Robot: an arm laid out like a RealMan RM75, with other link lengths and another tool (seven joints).
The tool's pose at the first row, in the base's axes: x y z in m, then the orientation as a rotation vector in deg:
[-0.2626 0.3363 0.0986 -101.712 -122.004 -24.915]
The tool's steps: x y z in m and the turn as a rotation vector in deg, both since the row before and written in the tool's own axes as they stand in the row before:
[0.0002 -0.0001 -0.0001 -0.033 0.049 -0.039]
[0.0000 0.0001 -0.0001 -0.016 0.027 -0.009]
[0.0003 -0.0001 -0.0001 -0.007 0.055 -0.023]
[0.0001 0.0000 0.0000 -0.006 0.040 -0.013]
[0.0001 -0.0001 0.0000 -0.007 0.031 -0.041]
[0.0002 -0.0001 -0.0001 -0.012 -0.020 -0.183]
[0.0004 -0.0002 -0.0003 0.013 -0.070 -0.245]
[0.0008 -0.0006 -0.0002 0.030 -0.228 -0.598]
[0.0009 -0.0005 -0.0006 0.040 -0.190 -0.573]
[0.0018 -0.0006 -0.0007 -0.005 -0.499 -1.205]
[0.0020 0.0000 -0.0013 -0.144 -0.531 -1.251]
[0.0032 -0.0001 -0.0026 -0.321 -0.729 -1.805]
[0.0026 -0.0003 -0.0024 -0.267 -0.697 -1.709]
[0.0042 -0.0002 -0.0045 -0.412 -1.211 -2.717]
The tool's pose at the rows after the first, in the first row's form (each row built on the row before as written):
[-0.2627 0.3364 0.0988 -101.663 -122.014 -25.002]
[-0.2626 0.3364 0.0989 -101.647 -122.007 -25.044]
[-0.2627 0.3366 0.0991 -101.596 -121.993 -25.102]
[-0.2627 0.3367 0.0991 -101.563 -121.979 -25.144]
[-0.2628 0.3368 0.0991 -101.508 -121.999 -25.187]
[-0.2629 0.3369 0.0993 -101.345 -122.193 -25.232]
[-0.2631 0.3371 0.0997 -101.136 -122.477 -25.224]
[-0.2638 0.3376 0.1002 -100.657 -123.209 -25.162]
[-0.2644 0.3380 0.1011 -100.172 -123.888 -25.111]
[-0.2653 0.3392 0.1025 -99.245 -125.392 -25.027]
[-0.2657 0.3404 0.1045 -98.345 -126.977 -25.088]
[-0.2664 0.3421 0.1082 -97.048 -129.246 -25.335]
[-0.2673 0.3433 0.1114 -95.771 -131.384 -25.515]
[-0.2686 0.3451 0.1171 -93.723 -134.833 -25.701]

